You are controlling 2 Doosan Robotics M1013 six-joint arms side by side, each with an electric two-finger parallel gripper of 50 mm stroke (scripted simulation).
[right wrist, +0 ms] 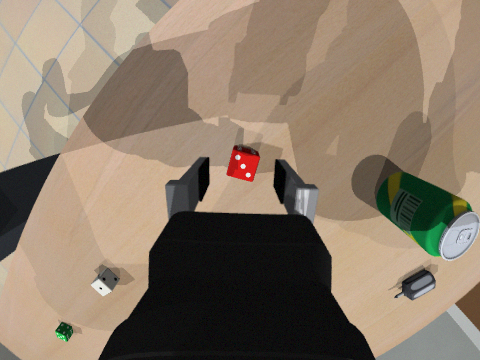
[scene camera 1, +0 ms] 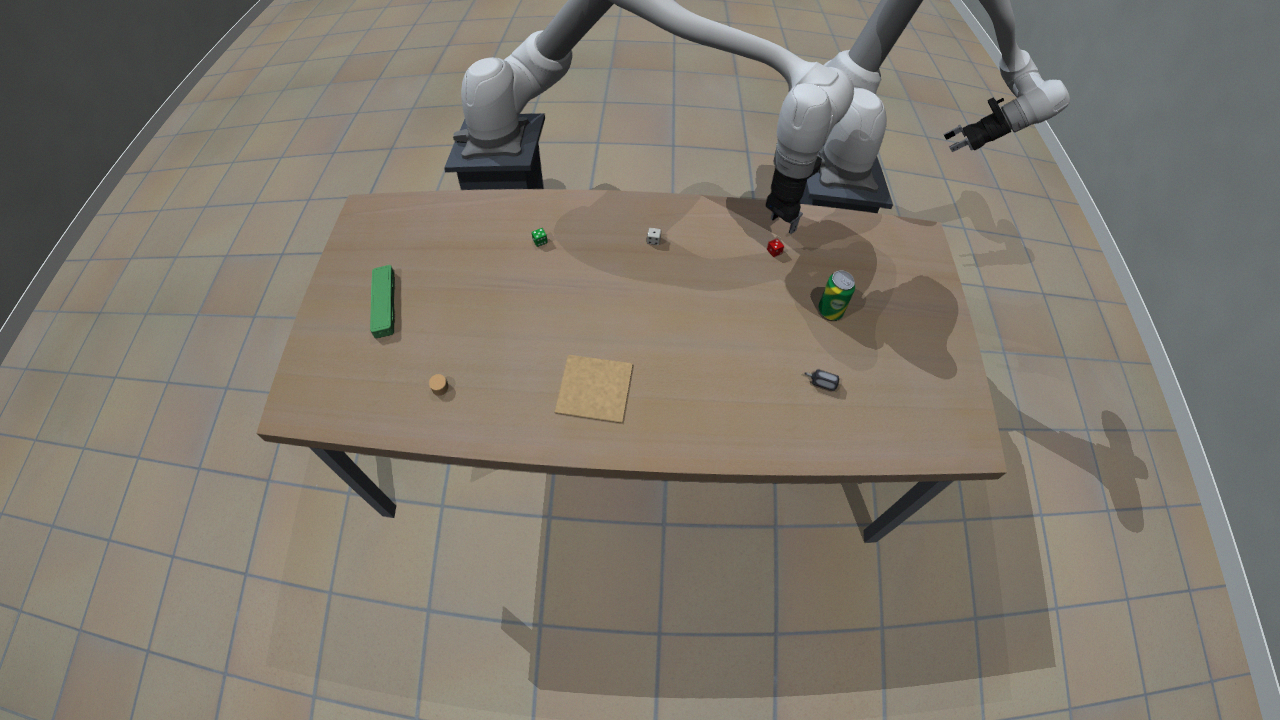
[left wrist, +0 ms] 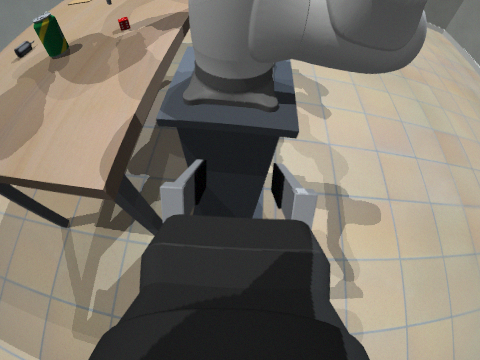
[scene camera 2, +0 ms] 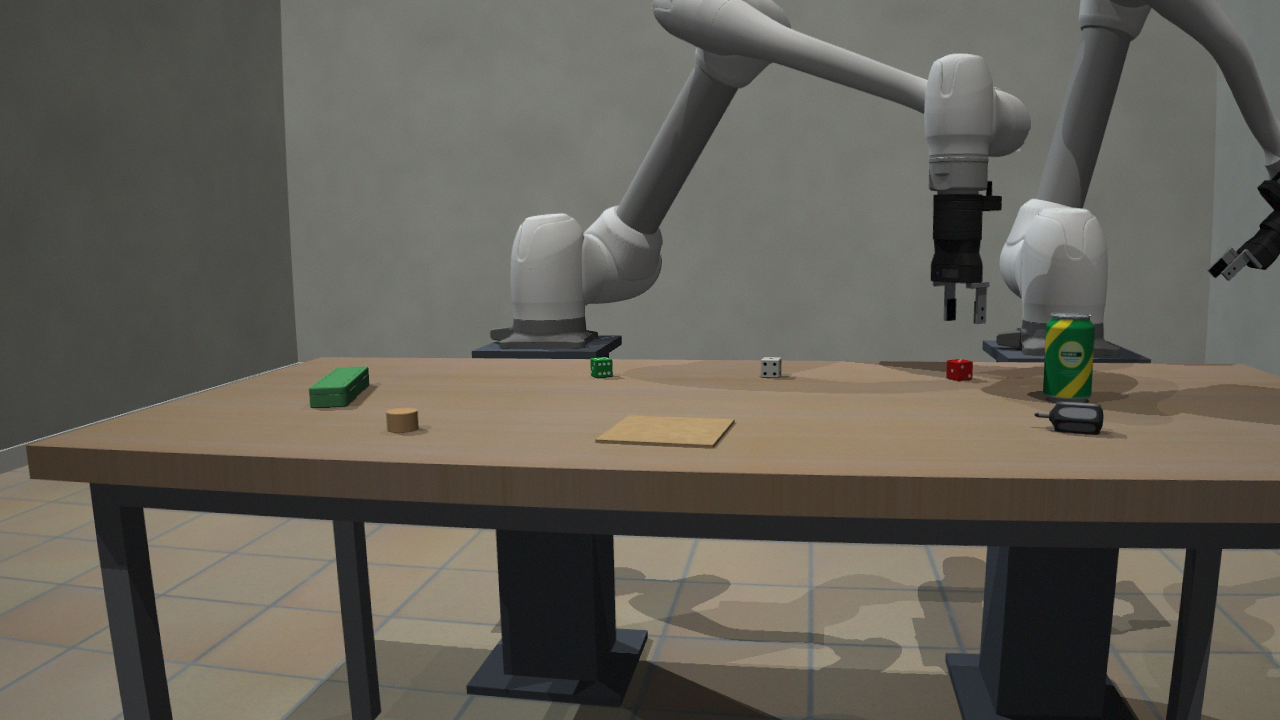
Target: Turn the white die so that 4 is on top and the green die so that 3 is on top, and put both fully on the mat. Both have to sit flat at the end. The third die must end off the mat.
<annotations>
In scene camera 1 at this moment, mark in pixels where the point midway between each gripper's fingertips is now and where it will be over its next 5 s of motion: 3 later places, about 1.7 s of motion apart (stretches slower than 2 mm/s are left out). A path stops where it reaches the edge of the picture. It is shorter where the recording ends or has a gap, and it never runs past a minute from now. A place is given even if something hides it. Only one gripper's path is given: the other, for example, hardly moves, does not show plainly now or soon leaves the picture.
The right gripper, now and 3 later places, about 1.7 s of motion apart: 783, 224; 721, 207; 657, 200; 652, 206
</annotations>
